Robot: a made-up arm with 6 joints.
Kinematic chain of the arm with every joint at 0, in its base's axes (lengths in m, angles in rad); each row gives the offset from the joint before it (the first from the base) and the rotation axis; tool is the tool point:
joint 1: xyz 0 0 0.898 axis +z
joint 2: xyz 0.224 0 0 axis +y
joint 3: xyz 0 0 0.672 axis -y
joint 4: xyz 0 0 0.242 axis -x
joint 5: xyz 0.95 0 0 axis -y
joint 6: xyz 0.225 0 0 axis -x
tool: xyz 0 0 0
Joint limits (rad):
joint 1: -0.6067..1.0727
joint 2: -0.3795..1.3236
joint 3: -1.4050..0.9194
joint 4: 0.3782..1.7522
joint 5: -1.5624..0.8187
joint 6: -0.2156..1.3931
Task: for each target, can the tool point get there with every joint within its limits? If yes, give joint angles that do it. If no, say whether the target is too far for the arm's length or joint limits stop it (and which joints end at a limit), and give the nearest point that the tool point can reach.
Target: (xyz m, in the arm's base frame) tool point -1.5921 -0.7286 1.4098
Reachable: no: joint limits stop it (at a limit: joint 1, joint 2, joint 3) | nearest point -0.1006 -0.1324 0.5643 | short by 1.815 m
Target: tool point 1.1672 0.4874 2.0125
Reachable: yes | joints 0.5376 0.0159 0.2183 1.4983 -0.9239 0.7748
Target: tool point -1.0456 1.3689 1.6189
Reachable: no: joint limits stop it (at a limit: joint 1, joint 2, joint 5) | nearest point 0.3782 1.0387 1.6707 | short by 1.462 m
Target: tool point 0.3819 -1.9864 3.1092
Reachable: no: too far | nearest point 0.7652 -0.7645 2.4185 | short by 1.455 m
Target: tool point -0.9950 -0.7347 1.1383
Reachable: no: joint limits stop it (at a limit: joint 1, joint 2, joint 3) | nearest point -0.0840 -0.1639 0.5653 | short by 1.218 m
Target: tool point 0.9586 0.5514 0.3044
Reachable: yes | joints 0.5975 0.8135 -0.5088 0.5955 -0.7219 0.8516
